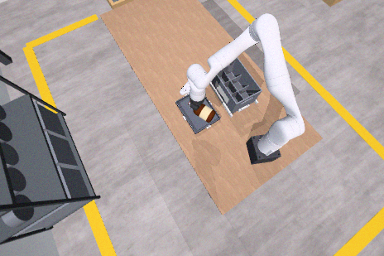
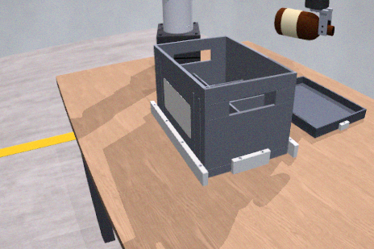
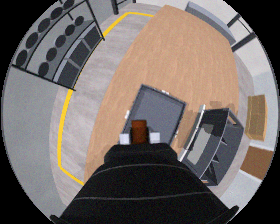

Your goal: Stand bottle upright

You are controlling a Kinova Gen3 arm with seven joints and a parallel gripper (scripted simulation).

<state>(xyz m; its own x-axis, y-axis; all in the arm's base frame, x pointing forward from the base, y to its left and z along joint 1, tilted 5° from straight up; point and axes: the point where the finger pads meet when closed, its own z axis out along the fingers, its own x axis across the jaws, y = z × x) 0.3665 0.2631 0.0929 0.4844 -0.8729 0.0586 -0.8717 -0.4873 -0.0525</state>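
Right now my hand is 5 cm past the brown bottle, 3 cm to the left of it and 1 cm above it. The rest, counted from my hand: dark grey tray: 19 cm below, 5 cm to the right, 2 cm ahead; then dark grey crate: 32 cm to the right, 12 cm below, 4 cm ahead.
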